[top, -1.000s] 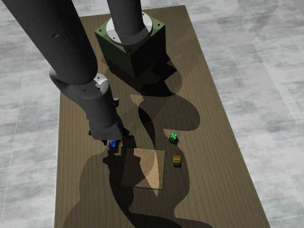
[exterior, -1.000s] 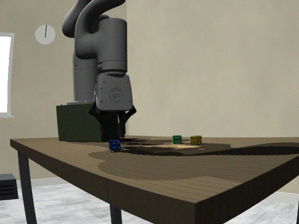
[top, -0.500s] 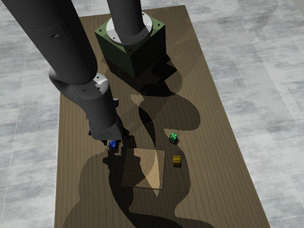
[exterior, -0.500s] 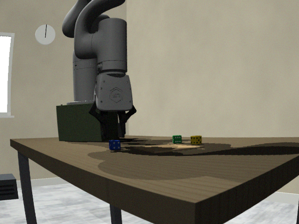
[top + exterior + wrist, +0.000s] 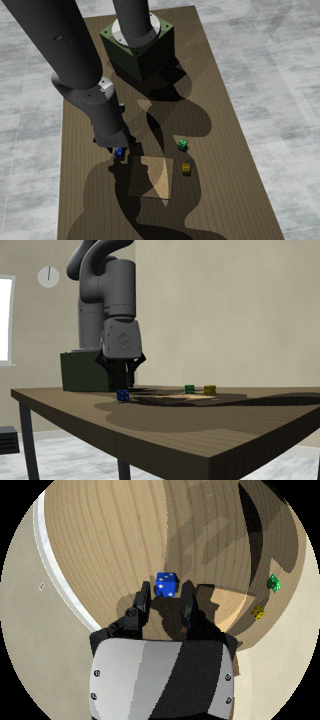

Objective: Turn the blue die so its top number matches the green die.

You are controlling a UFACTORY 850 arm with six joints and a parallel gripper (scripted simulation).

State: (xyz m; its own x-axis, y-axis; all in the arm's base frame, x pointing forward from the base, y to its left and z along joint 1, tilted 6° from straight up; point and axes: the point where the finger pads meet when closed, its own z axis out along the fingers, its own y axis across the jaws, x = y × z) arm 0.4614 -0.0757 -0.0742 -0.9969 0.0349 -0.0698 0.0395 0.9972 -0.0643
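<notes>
The blue die is 4 cm below my hand. The rest, counted from my hand: tan mat (9 cm ahead, 11 cm to the left, 5 cm below); then yellow die (7 cm ahead, 23 cm to the left, 4 cm below); then green die (2 cm behind, 22 cm to the left, 4 cm below).
</notes>
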